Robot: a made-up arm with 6 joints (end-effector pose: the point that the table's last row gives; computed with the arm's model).
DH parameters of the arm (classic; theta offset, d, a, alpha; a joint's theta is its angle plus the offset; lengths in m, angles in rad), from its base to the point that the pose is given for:
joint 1: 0 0.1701 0 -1.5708
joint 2: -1.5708 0 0.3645 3.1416
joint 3: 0 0 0 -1.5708
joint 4: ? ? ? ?
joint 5: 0 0.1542 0 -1.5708
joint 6: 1.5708 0 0 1.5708
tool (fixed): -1.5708 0 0 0
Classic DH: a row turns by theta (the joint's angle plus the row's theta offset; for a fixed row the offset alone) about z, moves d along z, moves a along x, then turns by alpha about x.
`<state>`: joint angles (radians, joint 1 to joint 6).
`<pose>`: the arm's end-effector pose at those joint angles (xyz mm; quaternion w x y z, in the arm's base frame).
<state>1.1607 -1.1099 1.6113 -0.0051 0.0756 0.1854</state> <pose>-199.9 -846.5 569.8 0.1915 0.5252 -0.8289 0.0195</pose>
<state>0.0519 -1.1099 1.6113 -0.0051 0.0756 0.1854</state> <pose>-846.9 -198.4 569.8 0.1731 0.0102 -0.9812 -0.0843</pose>
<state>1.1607 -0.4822 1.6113 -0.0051 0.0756 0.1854</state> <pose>-41.2 -481.6 996.3 0.4329 0.4477 -0.7593 0.1886</pose>
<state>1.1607 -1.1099 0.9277 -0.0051 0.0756 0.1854</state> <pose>-92.6 -599.8 850.9 0.4527 0.4386 -0.7494 0.2030</pose>
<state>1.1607 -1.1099 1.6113 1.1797 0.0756 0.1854</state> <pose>-310.7 -862.1 438.9 0.4441 0.2949 -0.7218 -0.4415</pose>
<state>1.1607 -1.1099 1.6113 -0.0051 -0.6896 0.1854</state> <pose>-199.9 -846.5 569.8 0.4805 0.4231 -0.7348 0.2240</pose>
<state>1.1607 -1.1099 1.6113 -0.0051 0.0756 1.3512</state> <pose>-199.9 -846.5 569.8 0.4490 0.3331 -0.7027 -0.4400</pose>
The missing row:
joint 4: 0 -0.5804 0 1.5708
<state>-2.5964 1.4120 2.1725 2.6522 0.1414 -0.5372</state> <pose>-554.0 -495.2 680.3 0.1248 0.3979 -0.7538 0.5078</pose>
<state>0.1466 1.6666 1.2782 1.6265 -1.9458 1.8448</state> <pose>946.8 148.5 57.9 0.2628 0.5838 -0.7476 -0.1767</pose>
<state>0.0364 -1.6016 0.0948 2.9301 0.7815 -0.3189</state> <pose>-474.3 133.6 730.6 0.1832 -0.8722 -0.1842 -0.4145</pose>
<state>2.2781 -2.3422 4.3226 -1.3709 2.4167 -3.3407</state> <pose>-193.5 273.5 -8.1 0.8820 -0.4591 0.1031 -0.0275</pose>
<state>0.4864 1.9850 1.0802 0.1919 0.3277 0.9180</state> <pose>703.2 200.6 -414.8 0.7545 -0.5336 0.1040 0.3676</pose>
